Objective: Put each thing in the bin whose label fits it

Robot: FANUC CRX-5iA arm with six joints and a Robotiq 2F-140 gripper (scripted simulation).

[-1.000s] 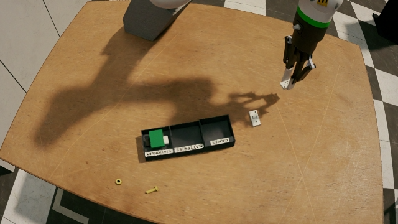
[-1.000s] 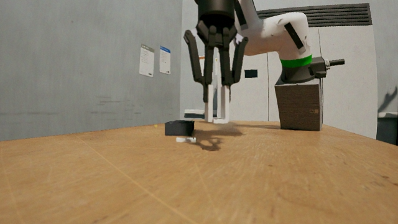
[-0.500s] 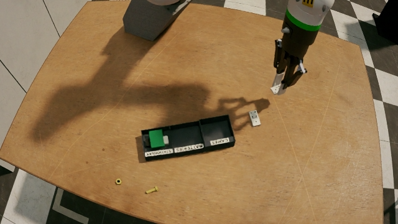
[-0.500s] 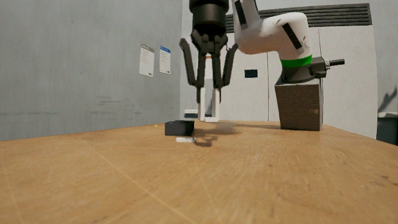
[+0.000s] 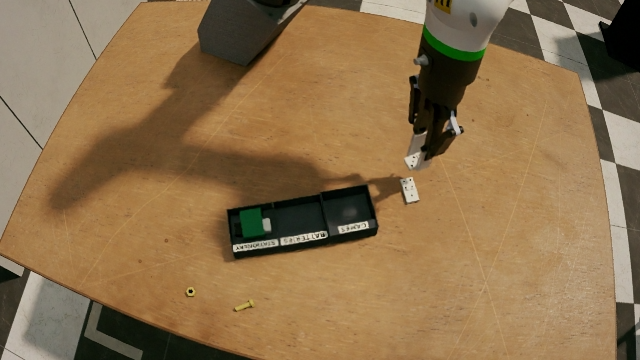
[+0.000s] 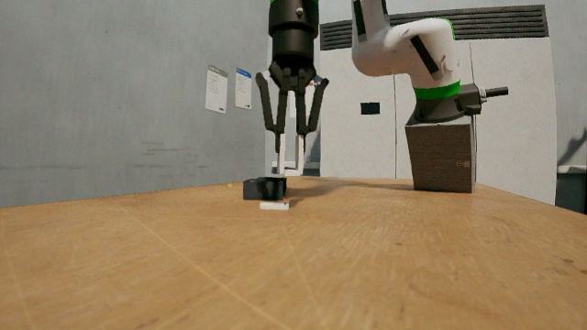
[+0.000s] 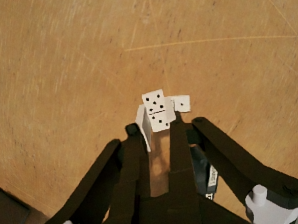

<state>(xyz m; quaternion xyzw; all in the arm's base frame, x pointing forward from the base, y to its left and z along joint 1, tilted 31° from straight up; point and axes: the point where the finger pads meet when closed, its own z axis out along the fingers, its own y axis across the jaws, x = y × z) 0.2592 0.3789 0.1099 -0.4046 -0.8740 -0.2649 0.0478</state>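
The white die-like block lies 3 cm ahead of my hand and 9 cm below it. Round my hand: yellow bolt: 34 cm ahead, 20 cm to the right, 9 cm below; flat green block: 20 cm ahead, 24 cm to the right, 7 cm below; black three-part bin tray: 16 cm ahead, 16 cm to the right, 8 cm below.
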